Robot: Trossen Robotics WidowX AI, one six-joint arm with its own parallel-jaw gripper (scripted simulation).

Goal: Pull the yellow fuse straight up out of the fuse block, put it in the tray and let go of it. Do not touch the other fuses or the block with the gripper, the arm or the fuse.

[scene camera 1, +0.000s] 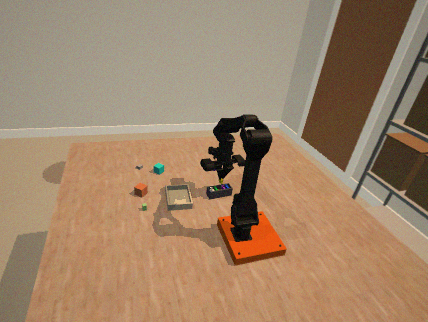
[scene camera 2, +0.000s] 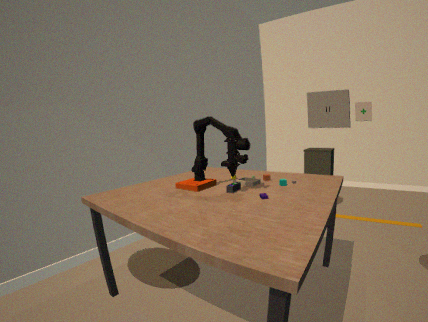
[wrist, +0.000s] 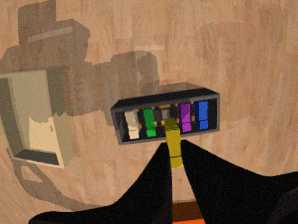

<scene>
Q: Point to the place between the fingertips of the gripper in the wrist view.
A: At 173, 146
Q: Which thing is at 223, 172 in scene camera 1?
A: The gripper.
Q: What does the gripper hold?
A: A yellow fuse.
</scene>
